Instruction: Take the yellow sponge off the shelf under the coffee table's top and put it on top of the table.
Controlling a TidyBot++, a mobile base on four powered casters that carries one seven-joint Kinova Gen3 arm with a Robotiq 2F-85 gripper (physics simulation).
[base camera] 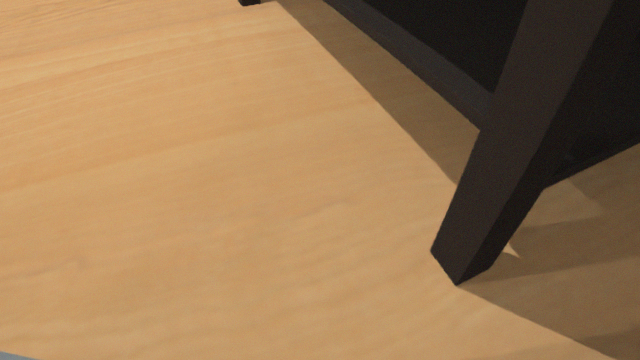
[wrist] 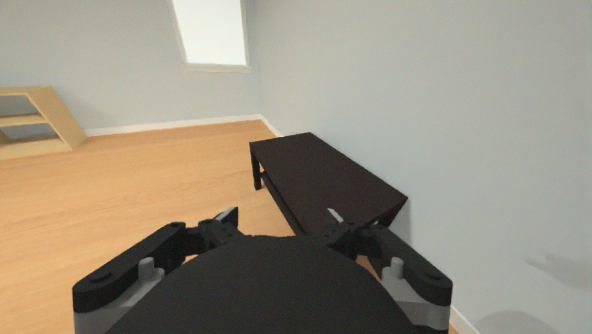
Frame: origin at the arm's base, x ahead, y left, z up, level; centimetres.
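Where they show: gripper, between the fingertips: (wrist: 282, 217).
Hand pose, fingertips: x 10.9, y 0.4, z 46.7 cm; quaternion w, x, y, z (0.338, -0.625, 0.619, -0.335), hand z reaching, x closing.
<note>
After its pixels a point has its place.
The dark brown coffee table (wrist: 325, 175) {x 71.4, y -22.0, z 5.3 cm} stands along the wall at the right, ahead of my gripper in the wrist view. One of its legs (base camera: 505, 165) {x 30.7, y -13.2, z -22.9 cm} stands close by at the right in the base camera view, with the edge of its lower shelf (base camera: 425, 65) {x 48.5, y -9.7, z -24.7 cm} (wrist: 280, 200) {x 79.2, y 3.9, z -24.7 cm} behind it. My gripper (wrist: 282, 217) {x 10.9, y 0.4, z 46.7 cm} is open and empty, with its fingertips showing in front of the table's near part. The yellow sponge does not show in either view; most of the shelf is hidden under the table top.
A light wood shelf unit (wrist: 67, 117) {x 183.0, y 255.8, z -10.6 cm} stands at the far left in the wrist view. The grey wall (wrist: 425, 100) {x 69.4, y -57.0, z 48.7 cm} runs along the table's right side. A window (wrist: 212, 32) {x 270.4, y 104.8, z 80.7 cm} is in the far wall near the corner.
</note>
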